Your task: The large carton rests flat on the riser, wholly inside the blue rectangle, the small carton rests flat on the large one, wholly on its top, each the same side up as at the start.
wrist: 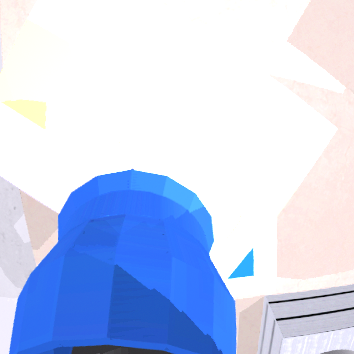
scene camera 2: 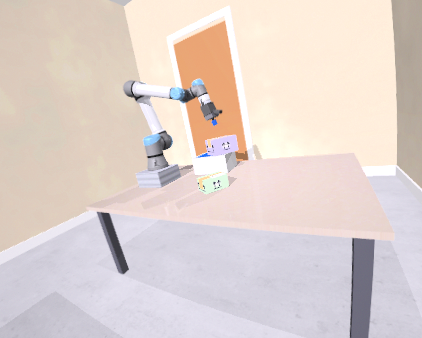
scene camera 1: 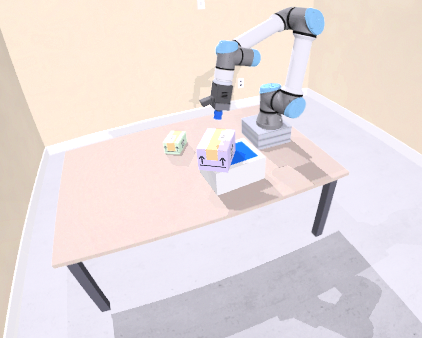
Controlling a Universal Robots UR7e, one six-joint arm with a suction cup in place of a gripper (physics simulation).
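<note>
The large lilac carton (scene camera 1: 216, 152) (scene camera 2: 222, 145) is on the white riser (scene camera 1: 241, 176) (scene camera 2: 212, 165), arrows upward. It stands turned relative to the riser and appears to reach past its left end in scene camera 1. Part of the blue rectangle (scene camera 1: 245, 152) (scene camera 2: 202, 156) shows beside it; the rest is hidden. The small green carton (scene camera 1: 175, 143) (scene camera 2: 214, 183) stands on the table, arrows upward, apart from the riser. My gripper's blue suction cup (scene camera 1: 218, 115) (scene camera 2: 214, 122) (wrist: 134, 200) is open and empty, above the large carton with a visible gap.
The arm's grey base block (scene camera 1: 267, 134) (scene camera 2: 157, 177) (wrist: 310, 310) stands on the table (scene camera 1: 125, 200) (scene camera 2: 300, 195) near the riser. The wrist view is largely washed out white, with a small blue patch beside the cup. A door (scene camera 2: 210, 75) is in the wall behind.
</note>
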